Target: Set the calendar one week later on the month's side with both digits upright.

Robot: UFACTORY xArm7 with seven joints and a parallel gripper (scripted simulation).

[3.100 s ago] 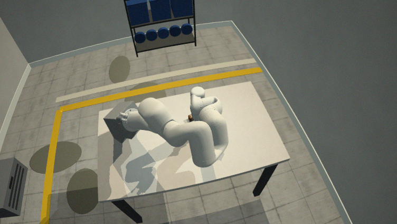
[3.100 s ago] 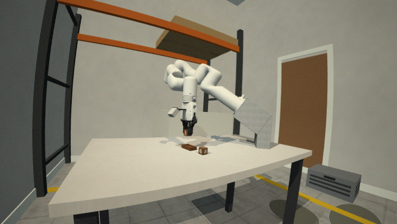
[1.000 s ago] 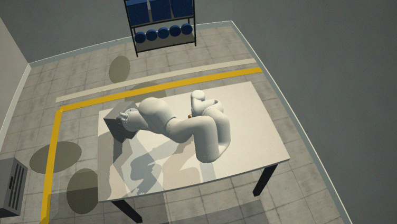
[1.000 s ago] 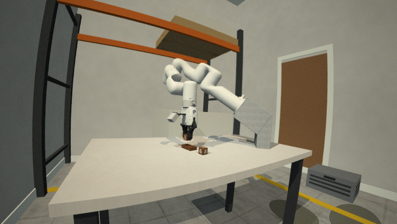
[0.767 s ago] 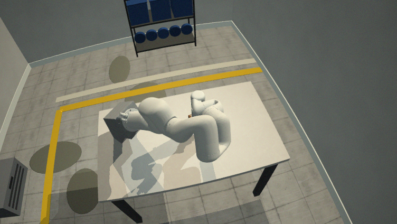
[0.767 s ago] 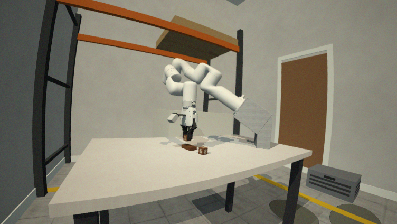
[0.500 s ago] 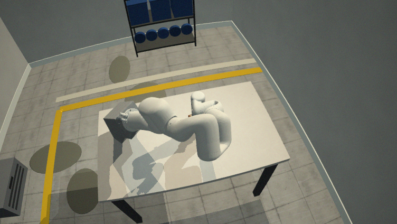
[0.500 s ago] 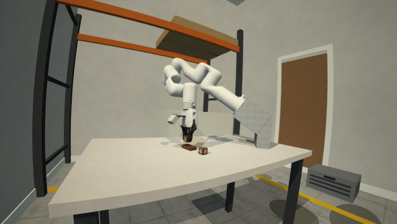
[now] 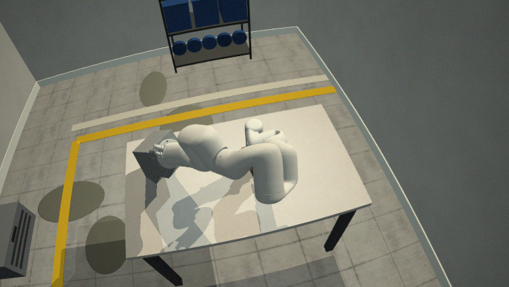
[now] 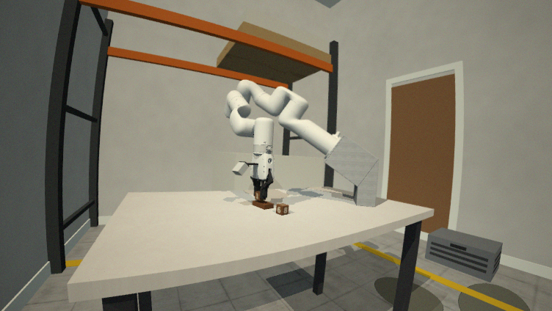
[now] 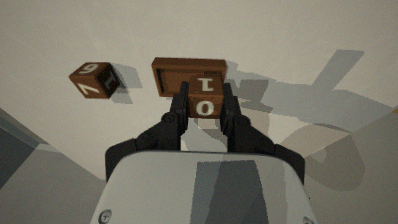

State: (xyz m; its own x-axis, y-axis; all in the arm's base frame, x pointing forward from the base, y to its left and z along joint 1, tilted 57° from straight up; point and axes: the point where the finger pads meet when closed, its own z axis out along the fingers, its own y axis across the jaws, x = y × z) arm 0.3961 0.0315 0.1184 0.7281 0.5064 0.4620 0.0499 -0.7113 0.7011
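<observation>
My gripper is now 4 cm above the brown wooden tray and 2 cm to the right of it.
</observation>
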